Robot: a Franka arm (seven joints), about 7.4 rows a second.
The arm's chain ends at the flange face. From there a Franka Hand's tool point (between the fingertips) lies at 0.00 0.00 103.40 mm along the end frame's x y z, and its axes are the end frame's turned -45 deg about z.
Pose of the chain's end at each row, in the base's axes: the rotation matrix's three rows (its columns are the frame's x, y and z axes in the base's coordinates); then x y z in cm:
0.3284, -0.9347, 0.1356; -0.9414, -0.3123, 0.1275; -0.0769, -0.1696, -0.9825; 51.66, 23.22, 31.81
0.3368, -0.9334, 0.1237; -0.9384, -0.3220, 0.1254; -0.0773, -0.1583, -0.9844; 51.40, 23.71, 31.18
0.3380, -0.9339, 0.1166; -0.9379, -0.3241, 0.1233; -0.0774, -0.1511, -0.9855; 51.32, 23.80, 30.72
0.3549, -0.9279, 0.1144; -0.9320, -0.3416, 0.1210; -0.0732, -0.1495, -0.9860; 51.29, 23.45, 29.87
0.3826, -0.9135, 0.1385; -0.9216, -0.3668, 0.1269; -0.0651, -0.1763, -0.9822; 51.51, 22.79, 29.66
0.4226, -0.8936, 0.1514; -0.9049, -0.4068, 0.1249; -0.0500, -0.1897, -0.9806; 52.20, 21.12, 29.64
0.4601, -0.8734, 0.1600; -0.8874, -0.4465, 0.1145; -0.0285, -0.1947, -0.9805; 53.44, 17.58, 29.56
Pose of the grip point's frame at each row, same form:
0.8931, -0.4287, 0.1356; -0.4448, -0.8865, 0.1275; 0.0655, -0.1743, -0.9825; 53.06, 24.54, 21.65
0.8982, -0.4219, 0.1237; -0.4359, -0.8912, 0.1254; 0.0573, -0.1666, -0.9844; 52.68, 25.01, 21.00
0.8994, -0.4214, 0.1166; -0.4340, -0.8924, 0.1233; 0.0521, -0.1616, -0.9855; 52.53, 25.07, 20.53
0.9071, -0.4052, 0.1144; -0.4175, -0.9006, 0.1210; 0.0540, -0.1575, -0.9860; 52.47, 24.70, 19.67
0.9165, -0.3754, 0.1385; -0.3923, -0.9110, 0.1269; 0.0786, -0.1707, -0.9822; 52.94, 24.10, 19.50
0.9307, -0.3330, 0.1514; -0.3522, -0.9275, 0.1249; 0.0988, -0.1695, -0.9806; 53.77, 22.41, 19.50
0.9429, -0.2922, 0.1600; -0.3118, -0.9432, 0.1145; 0.1175, -0.1578, -0.9805; 55.09, 18.76, 19.42

